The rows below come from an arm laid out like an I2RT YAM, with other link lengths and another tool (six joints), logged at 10 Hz.
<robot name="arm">
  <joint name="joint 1" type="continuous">
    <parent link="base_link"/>
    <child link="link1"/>
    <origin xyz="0 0 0.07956"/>
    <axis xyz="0 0 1"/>
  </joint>
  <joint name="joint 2" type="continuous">
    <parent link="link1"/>
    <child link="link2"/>
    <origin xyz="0.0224 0.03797 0.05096" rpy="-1.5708 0 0"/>
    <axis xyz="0 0 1"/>
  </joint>
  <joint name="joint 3" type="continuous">
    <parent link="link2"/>
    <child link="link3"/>
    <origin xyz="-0.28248 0 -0.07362" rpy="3.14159 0 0"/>
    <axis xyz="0 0 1"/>
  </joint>
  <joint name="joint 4" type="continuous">
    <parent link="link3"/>
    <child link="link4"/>
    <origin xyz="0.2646 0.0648 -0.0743"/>
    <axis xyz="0 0 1"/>
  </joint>
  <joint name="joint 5" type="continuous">
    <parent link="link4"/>
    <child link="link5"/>
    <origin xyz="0.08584 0.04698 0.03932" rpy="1.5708 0 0"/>
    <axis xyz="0 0 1"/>
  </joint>
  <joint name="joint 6" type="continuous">
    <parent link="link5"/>
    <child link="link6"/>
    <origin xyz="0.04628 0 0.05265" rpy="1.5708 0 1.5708"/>
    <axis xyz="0 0 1"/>
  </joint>
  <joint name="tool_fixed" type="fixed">
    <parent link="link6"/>
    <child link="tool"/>
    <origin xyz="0.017 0.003 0.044" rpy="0 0.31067 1.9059"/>
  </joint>
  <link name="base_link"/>
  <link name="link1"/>
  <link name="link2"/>
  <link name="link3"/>
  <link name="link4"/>
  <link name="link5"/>
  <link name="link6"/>
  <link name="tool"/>
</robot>
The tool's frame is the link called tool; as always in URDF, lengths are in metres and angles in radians. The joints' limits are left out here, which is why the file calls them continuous.
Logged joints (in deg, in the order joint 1, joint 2, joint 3, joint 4, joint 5, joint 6), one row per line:
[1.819 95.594 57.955 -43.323 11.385 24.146]
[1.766 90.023 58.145 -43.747 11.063 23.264]
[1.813 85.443 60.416 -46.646 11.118 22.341]
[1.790 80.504 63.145 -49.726 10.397 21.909]
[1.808 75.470 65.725 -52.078 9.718 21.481]
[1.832 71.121 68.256 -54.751 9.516 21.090]
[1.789 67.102 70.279 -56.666 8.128 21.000]
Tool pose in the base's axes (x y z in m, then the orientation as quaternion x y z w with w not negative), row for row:
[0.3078 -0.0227 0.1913 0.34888 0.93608 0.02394 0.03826]
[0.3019 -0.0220 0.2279 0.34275 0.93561 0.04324 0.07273]
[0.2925 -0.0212 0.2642 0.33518 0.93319 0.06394 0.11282]
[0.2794 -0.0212 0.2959 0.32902 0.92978 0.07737 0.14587]
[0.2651 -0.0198 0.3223 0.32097 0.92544 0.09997 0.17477]
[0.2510 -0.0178 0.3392 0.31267 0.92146 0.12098 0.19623]
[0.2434 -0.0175 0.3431 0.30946 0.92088 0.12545 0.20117]
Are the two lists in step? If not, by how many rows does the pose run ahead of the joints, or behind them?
The pose runs 2 rows ahead of the joints: the pose in row i belongs to the joints in row i + 2.
